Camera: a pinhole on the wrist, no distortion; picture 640 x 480 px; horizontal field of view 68.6 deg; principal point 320.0 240.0 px. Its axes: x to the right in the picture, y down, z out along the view. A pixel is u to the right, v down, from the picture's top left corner.
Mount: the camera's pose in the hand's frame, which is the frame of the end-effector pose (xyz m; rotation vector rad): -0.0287 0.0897 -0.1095 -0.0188 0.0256 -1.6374
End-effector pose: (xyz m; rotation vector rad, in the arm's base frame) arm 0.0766 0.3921 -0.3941 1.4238 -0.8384 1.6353
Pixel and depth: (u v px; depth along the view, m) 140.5 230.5 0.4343
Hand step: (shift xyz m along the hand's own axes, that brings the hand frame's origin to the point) -0.0143 0.2538 0.3254
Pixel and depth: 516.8 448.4 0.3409
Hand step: 0.1223 -0.0649 0.2265
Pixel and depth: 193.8 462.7 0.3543
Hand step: 0.1553 0.1718 0.2402
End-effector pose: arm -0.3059 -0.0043 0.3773 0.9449 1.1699 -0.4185
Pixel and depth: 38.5 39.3 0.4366
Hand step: -0.1854 0.3613 0.3331
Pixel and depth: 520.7 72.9 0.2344
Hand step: -0.1121 -0.0060 0.1268
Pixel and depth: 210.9 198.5 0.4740
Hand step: -0.0500 0.2000 0.3659
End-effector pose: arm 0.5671 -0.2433 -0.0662 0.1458 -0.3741 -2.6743
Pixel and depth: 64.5 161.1 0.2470
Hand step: -0.0543 0.2254 0.1390
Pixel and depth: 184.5 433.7 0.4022
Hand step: 0.1559 0.1925 0.2883
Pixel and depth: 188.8 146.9 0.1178
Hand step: -0.0465 0.1235 0.0090
